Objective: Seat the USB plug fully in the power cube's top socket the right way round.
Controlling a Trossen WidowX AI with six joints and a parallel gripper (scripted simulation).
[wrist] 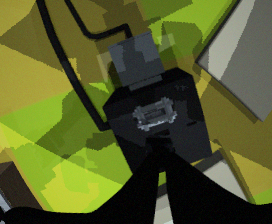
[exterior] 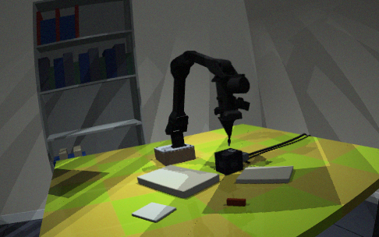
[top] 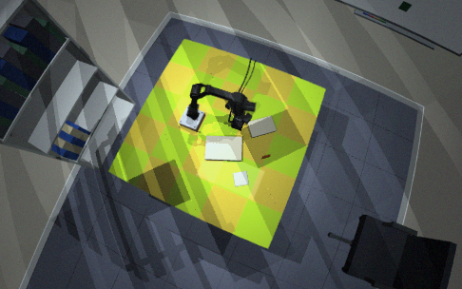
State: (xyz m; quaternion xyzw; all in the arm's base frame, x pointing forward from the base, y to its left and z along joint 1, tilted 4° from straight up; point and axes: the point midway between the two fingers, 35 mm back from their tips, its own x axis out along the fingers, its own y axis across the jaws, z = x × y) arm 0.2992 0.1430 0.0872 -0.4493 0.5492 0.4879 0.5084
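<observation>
Right now my gripper tip is 2 cm above the USB plug. Round my gripper tip: red block (31 cm ahead, 10 cm to the right, 12 cm below); then thin tile (24 cm ahead, 33 cm to the right, 13 cm below); then pale book (16 cm ahead, 7 cm to the left, 13 cm below).
</observation>
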